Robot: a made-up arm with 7 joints. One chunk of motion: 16 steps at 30 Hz.
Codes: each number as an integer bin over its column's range. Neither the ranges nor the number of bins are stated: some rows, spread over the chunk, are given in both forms.
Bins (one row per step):
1: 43 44 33 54 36 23 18
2: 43 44 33 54 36 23 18
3: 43 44 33 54 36 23 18
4: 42 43 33 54 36 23 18
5: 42 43 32 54 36 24 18
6: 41 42 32 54 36 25 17
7: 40 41 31 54 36 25 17
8: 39 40 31 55 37 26 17
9: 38 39 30 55 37 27 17
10: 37 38 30 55 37 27 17
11: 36 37 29 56 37 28 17
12: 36 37 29 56 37 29 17
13: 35 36 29 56 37 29 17
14: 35 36 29 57 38 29 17
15: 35 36 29 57 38 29 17
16: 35 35 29 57 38 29 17
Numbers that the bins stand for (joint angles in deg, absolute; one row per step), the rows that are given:
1: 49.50 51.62 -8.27 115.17 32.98 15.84 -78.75
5: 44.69 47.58 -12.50 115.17 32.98 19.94 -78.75
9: 25.48 31.43 -20.95 118.74 37.20 32.25 -82.90
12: 15.88 23.36 -25.18 122.30 37.20 40.45 -82.90
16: 11.08 15.28 -25.18 125.87 41.41 40.45 -82.90
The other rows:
2: 49.50 51.62 -8.27 115.17 32.98 15.84 -78.75
3: 49.50 51.62 -8.27 115.17 32.98 15.84 -78.75
4: 44.69 47.58 -8.27 115.17 32.98 15.84 -78.75
6: 39.89 43.55 -12.50 115.17 32.98 24.04 -82.90
7: 35.09 39.51 -16.72 115.17 32.98 24.04 -82.90
8: 30.29 35.47 -16.72 118.74 37.20 28.15 -82.90
10: 20.68 27.39 -20.95 118.74 37.20 32.25 -82.90
11: 15.88 23.36 -25.18 122.30 37.20 36.35 -82.90
13: 11.08 19.32 -25.18 122.30 37.20 40.45 -82.90
14: 11.08 19.32 -25.18 125.87 41.41 40.45 -82.90
15: 11.08 19.32 -25.18 125.87 41.41 40.45 -82.90

